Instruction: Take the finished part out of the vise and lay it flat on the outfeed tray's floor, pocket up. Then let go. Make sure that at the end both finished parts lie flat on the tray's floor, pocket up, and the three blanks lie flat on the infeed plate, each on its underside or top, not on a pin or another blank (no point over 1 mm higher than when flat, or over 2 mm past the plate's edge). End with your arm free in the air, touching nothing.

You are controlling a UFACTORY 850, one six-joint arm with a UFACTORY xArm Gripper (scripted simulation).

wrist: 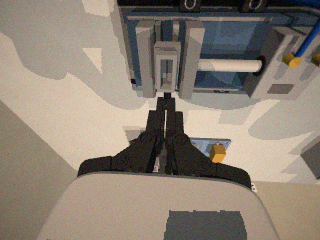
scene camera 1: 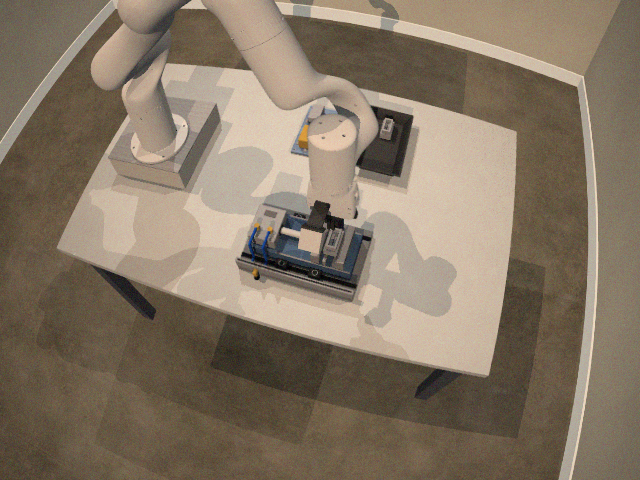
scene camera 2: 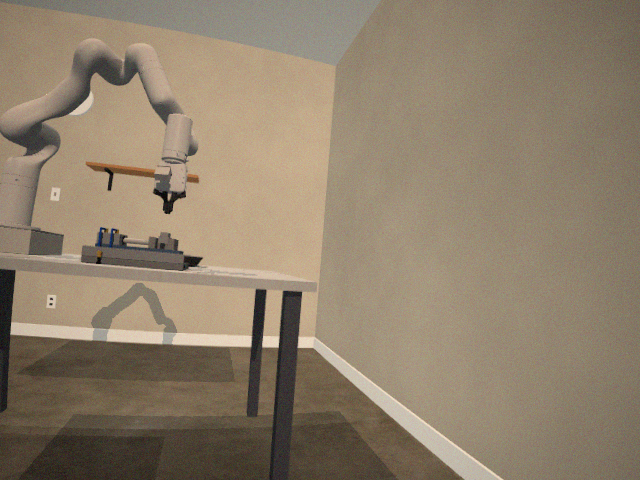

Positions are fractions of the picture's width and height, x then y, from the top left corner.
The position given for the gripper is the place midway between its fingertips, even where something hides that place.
Labels:
The gripper shows in the wrist view (0.52,0.45), in scene camera 1 (0.52,0.47) and in scene camera 2 (0.26,0.44).

